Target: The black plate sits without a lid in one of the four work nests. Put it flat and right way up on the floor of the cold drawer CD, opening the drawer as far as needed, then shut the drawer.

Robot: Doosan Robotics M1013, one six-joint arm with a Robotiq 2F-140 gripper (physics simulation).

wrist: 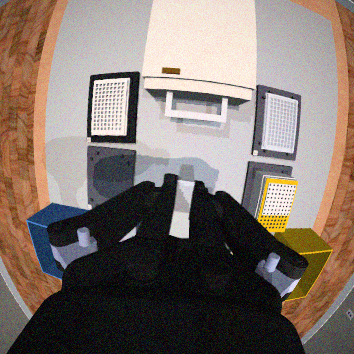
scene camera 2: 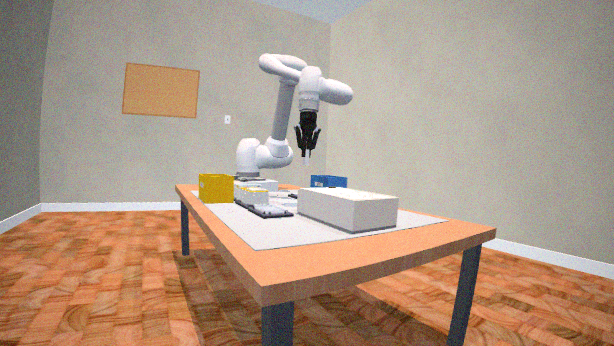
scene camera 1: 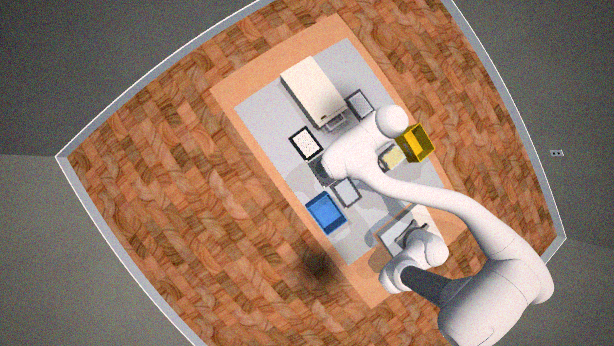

Labels:
gripper: wrist; scene camera 2
same spot on gripper: (scene camera 2: 306,140) = (wrist: 196,203)

